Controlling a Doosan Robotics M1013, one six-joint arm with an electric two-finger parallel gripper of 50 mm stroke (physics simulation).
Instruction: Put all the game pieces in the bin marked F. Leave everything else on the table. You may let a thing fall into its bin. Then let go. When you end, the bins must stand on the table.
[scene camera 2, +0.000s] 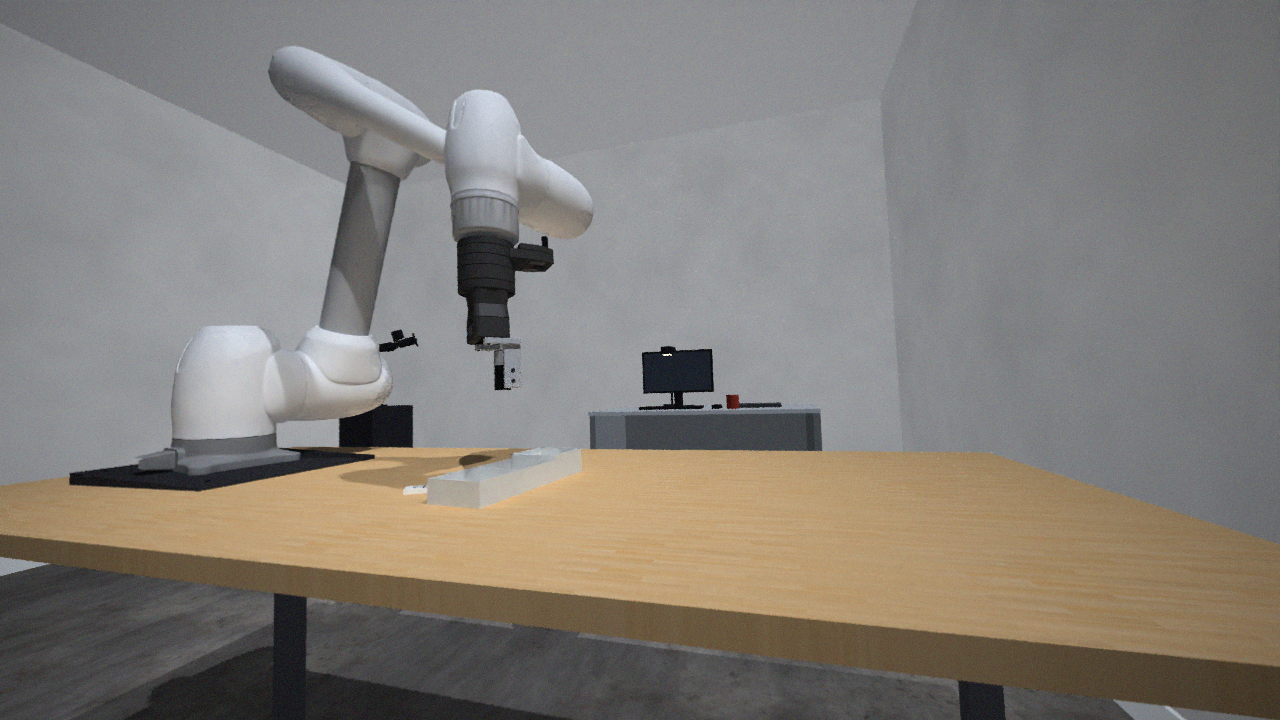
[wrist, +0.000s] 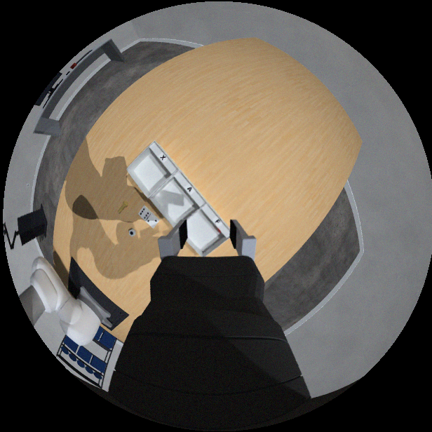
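Seen in the pictures: gripper, between the fingertips: (scene camera 2: 507, 388); arm's base, origin of its link: (scene camera 2: 225, 463).
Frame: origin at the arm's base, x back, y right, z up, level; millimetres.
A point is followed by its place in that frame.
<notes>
The bins marked X (wrist: 162, 157), A (wrist: 189, 189) and F (wrist: 216, 246) stand in a joined row on the table; the row (scene camera 2: 528, 476) {x -717, y 2, z 5 mm} also shows in scene camera 2. My gripper (scene camera 2: 506, 386) {x -705, y 31, z 128 mm} (wrist: 208, 228) is open and empty, high above the row, over bin F in the wrist view. A small red piece (wrist: 219, 230) shows by the wall of bin F under the letter, partly hidden near a finger. A white domino with black dots (wrist: 148, 216) lies beside bin A; a white piece (scene camera 2: 414, 489) {x -566, y 59, z -9 mm} shows beside the row in scene camera 2.
A brass-coloured part (wrist: 123, 207) and a small round part with a dark centre (wrist: 132, 232) lie on the table beside the domino. The robot base stands on a black plate (scene camera 2: 134, 480) {x -47, y 148, z -3 mm} (wrist: 120, 316). My gripper hides part of the table near bin F.
</notes>
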